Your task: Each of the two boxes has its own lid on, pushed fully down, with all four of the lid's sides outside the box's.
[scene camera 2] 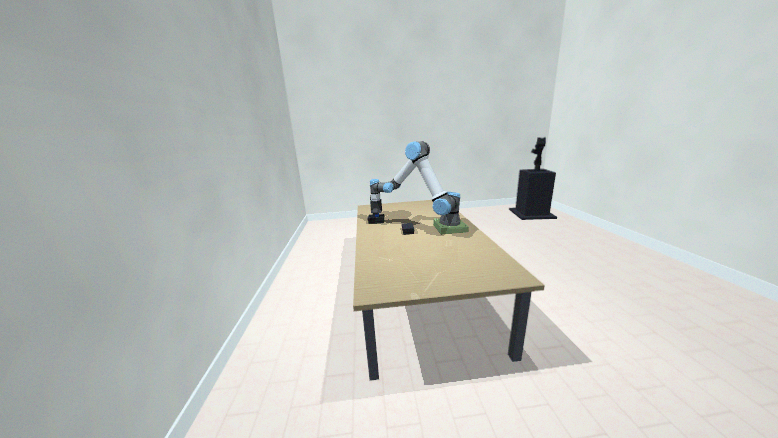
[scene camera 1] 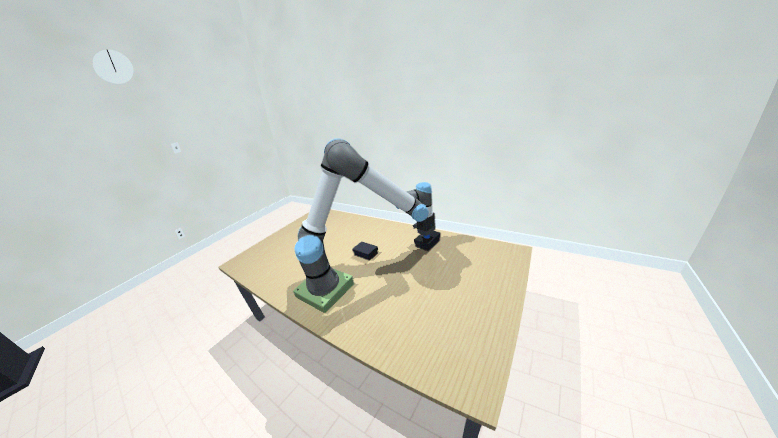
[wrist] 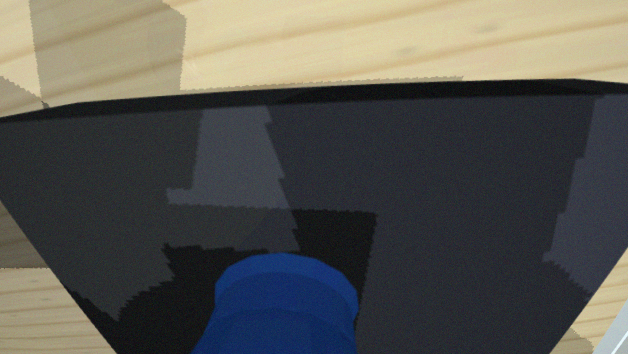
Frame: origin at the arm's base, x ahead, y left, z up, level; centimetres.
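Where they show: hand, tool point: (scene camera 2: 377, 217) (scene camera 1: 427, 238) (wrist: 292, 266); arm's base, link origin: (scene camera 2: 449, 222) (scene camera 1: 323, 283).
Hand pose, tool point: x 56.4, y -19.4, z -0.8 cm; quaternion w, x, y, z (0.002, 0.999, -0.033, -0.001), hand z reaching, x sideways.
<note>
Each offset is from my tool point to the top centre of the thing. Level surfaces: height alone.
My suction cup (scene camera 1: 426, 236) (scene camera 2: 375, 215) (wrist: 285, 300) is blue and presses on the top of a dark, flat lid @(dz +1.3, dx +0.8, dy +0.2 cm) (scene camera 1: 435, 238) (wrist: 450, 175), with suction on. In the wrist view the lid fills most of the picture. The lid sits over the larger dark box (scene camera 1: 426, 246) (scene camera 2: 375, 220) near the table's far edge. No gap between lid and box shows, but whether all four lid sides are outside the box cannot be told. The smaller dark box @(dz +0.8, dx -25.1, dy +23.7 cm) (scene camera 1: 365, 250) (scene camera 2: 407, 229) stands nearer the arm's base and looks closed on top; its lid's exact seating is too small to tell.
The wooden table @(dz -3.7 cm) (scene camera 1: 462, 326) (scene camera 2: 435, 272) carries the arm on a green base plate (scene camera 1: 325, 300) (scene camera 2: 451, 229). The smaller box stands between that plate and the larger box. A black pedestal (scene camera 2: 535, 194) stands on the floor beyond the table.
</note>
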